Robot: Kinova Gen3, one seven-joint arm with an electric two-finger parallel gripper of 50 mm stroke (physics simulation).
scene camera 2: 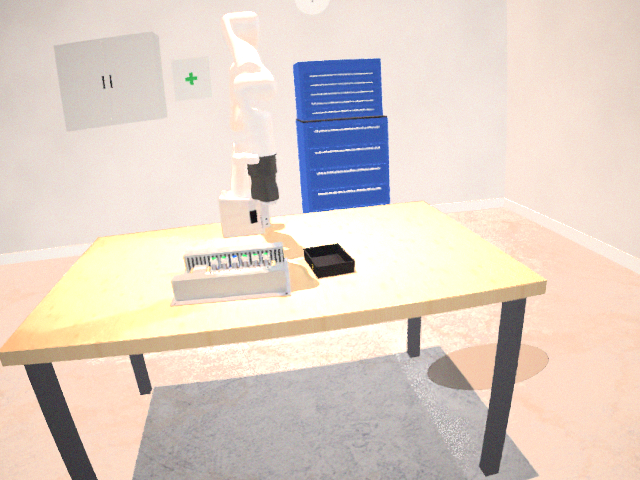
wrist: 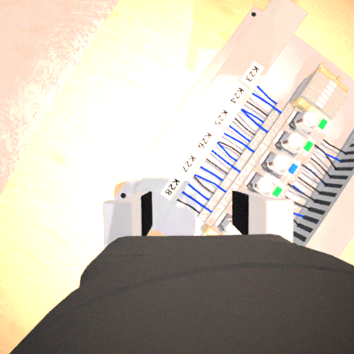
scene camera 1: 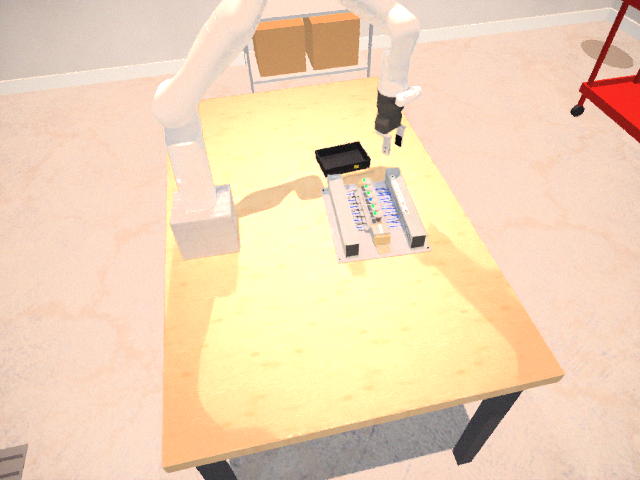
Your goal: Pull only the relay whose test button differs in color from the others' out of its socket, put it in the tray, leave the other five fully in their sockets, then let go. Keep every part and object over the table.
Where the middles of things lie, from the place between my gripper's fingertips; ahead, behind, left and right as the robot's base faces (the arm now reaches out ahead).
Right now my hand is 170 mm above the relay panel [scene camera 1: 398, 245], 90 mm past it and 70 mm to the left of it.
